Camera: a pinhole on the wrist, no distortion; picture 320 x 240 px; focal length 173.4 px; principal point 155.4 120.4 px. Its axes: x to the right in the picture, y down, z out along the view. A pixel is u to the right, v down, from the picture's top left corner.
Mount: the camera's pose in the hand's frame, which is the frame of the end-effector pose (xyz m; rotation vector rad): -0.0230 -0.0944 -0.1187 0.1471 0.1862 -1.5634
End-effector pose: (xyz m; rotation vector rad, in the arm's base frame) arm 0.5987 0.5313 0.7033 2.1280 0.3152 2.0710
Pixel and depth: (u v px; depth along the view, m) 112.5 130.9 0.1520
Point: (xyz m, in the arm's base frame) 0.6322 0.6166 0.6695
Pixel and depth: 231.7 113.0 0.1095
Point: 0.5695 0.6831 0.6377
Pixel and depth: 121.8 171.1 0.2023
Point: 0.6811 0.6400 0.7152
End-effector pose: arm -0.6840 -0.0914 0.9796 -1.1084 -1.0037 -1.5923
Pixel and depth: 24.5 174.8 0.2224
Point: -0.6433 0.0157 1.0672
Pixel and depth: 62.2 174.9 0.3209
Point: -0.6445 0.1029 1.1227
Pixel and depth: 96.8 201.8 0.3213
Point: -0.7161 0.0932 1.1597
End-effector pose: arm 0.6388 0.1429 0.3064 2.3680 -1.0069 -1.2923
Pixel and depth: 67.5 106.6 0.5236
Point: 0.2284 0.1811 0.1110
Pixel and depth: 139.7 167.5 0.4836
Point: 0.4576 0.2062 -0.0549
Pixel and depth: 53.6 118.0 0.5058
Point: 0.2348 0.1315 0.1139
